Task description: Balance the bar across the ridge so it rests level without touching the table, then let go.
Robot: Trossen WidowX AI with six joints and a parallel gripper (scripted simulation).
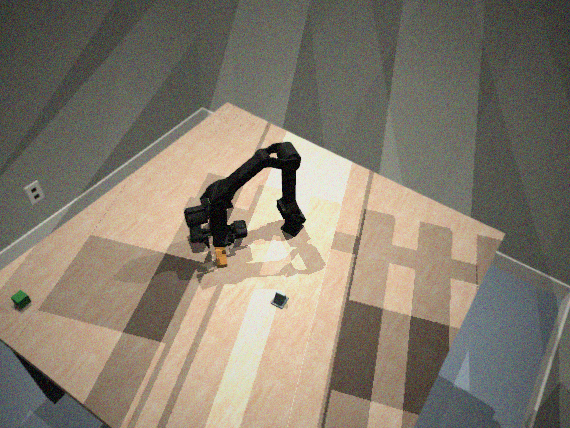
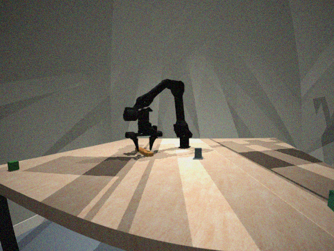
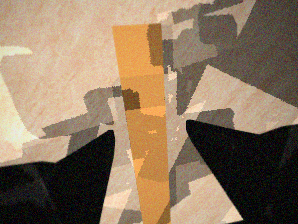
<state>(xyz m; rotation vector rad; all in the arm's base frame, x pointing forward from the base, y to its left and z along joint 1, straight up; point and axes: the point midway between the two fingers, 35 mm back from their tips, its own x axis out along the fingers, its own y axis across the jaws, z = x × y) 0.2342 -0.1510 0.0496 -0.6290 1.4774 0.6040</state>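
The orange bar lies 2 cm behind my gripper tip, 2 cm to the right of it and 1 cm below it. From my gripper tip the other things lie so: small green cube 51 cm ahead, 35 cm to the right.
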